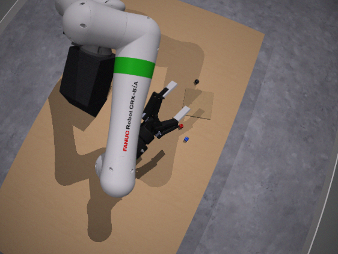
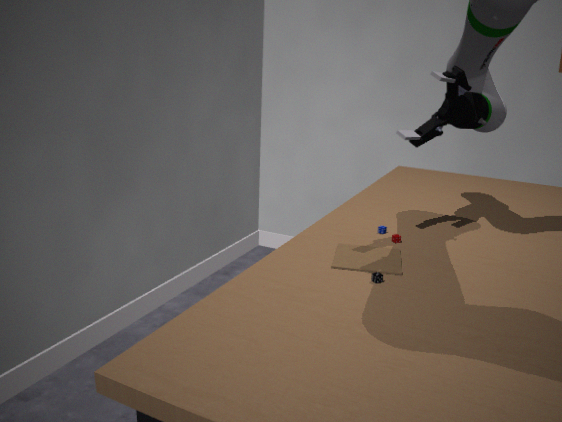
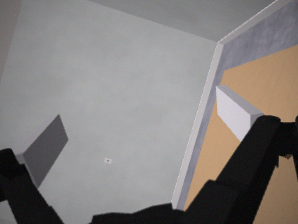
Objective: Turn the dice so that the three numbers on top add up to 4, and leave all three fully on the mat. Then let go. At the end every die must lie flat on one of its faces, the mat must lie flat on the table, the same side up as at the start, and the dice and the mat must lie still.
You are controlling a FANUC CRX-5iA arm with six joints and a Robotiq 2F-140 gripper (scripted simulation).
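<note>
The blue die is 70 mm ahead of my hand, 50 mm to the right of it and 310 mm below it. Round my hand: red die (20 mm ahead, 310 mm below); then black die (10 mm behind, 240 mm to the left, 310 mm below); then tan mat (40 mm ahead, 140 mm to the left, 310 mm below).
</note>
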